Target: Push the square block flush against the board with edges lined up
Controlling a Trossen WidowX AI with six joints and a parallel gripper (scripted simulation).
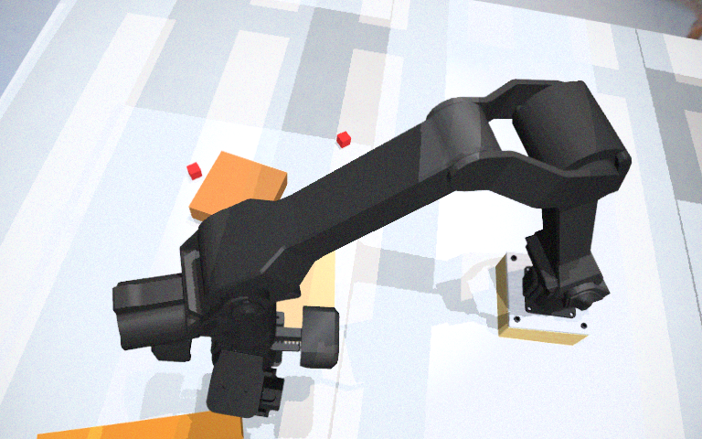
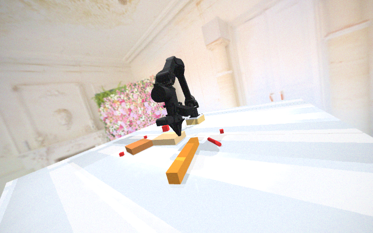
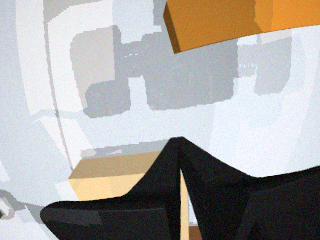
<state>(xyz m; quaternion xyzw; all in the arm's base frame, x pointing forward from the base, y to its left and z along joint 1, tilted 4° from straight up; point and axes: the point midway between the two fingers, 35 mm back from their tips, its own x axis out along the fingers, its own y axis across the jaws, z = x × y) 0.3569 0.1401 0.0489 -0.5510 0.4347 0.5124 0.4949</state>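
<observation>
Now: the pale cream board 11 cm to the right of my gripper tip, 3 cm behind it and 2 cm below it. Also, from my gripper tip: long orange bar (11 cm to the left, 10 cm ahead, 2 cm below); brown block (23 cm to the right, 7 cm ahead, 2 cm below).
</observation>
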